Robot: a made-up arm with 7 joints. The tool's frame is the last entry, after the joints.
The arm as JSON. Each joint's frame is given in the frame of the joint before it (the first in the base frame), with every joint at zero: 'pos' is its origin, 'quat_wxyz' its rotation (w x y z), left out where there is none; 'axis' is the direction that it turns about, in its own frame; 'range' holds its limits. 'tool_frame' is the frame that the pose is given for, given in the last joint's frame.
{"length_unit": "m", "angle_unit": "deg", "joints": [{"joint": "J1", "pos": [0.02, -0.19, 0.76], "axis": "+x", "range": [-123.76, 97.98]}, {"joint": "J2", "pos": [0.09, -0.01, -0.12], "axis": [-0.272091, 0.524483, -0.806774], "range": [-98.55, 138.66]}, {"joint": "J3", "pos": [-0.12, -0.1, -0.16], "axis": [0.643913, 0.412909, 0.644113], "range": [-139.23, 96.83]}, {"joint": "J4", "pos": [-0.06, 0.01, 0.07], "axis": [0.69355, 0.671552, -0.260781], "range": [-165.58, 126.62]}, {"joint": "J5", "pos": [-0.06, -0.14, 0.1], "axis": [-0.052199, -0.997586, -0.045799], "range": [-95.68, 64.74]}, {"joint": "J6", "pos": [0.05, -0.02, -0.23], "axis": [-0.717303, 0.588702, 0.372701], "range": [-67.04, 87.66]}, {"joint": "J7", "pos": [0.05, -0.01, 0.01], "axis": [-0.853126, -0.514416, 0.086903], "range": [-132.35, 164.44]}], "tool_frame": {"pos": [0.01, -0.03, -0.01], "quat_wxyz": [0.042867, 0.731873, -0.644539, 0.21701]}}
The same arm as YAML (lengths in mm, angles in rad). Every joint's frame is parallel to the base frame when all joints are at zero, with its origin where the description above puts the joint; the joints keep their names.
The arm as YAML. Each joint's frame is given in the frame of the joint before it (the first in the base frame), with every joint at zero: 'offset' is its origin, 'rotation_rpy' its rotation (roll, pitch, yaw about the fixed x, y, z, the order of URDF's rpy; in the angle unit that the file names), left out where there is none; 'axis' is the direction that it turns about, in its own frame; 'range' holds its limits. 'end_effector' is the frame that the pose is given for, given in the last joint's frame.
length_unit: mm
angle_unit: rad
chain:
  - id: J1
    offset: [20.0, -190.0, 760.0]
    axis: "+x"
    range: [-2.16, 1.7101]
  - id: J2
    offset: [90.0, -10.0, -120.0]
    axis: [-0.272091, 0.524483, -0.806774]
    range: [-1.72, 2.4201]
  - id: J3
    offset: [-120.0, -100.0, -160.0]
    axis: [0.643913, 0.412909, 0.644113]
    range: [-2.43, 1.69]
  - id: J4
    offset: [-60.0, 10.0, 70.0]
    axis: [0.693498, 0.671598, -0.260799]
    range: [-2.8899, 2.2099]
  - id: J5
    offset: [-60.0, -140.0, 100.0]
    axis: [-0.052199, -0.997586, -0.045799]
    range: [-1.6699, 1.1299]
  - id: J6
    offset: [50.0, -20.0, -230.0]
    axis: [-0.717303, 0.588702, 0.372701]
    range: [-1.1701, 1.53]
  - id: J7
    offset: [50.0, -10.0, 10.0]
    axis: [-0.853126, -0.514416, 0.086903]
    range: [-2.3099, 2.87]
end_effector:
  offset: [10.0, -30.0, -10.0]
  rotation_rpy: [-2.9055, -0.3821, -1.4899]

